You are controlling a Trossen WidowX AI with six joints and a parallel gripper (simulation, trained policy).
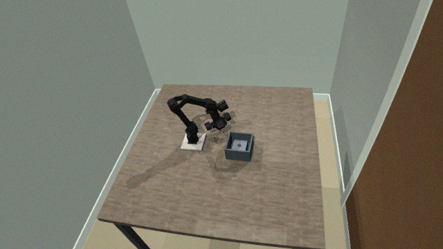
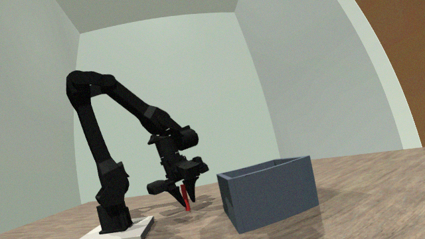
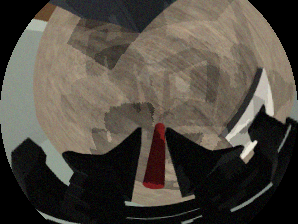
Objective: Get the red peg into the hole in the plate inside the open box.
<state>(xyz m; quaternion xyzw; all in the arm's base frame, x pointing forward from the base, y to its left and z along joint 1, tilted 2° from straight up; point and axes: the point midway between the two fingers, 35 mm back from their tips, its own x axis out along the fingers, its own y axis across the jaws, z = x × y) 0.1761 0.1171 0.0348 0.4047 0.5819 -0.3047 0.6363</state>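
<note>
Right now the red peg is 20 mm above my gripper tip and 10 mm behind it. Also, from my gripper tip: grey-blue box: 180 mm to the right, 160 mm ahead, 10 mm above; then light grey plate: 180 mm to the right, 160 mm ahead, 30 mm above.
</note>
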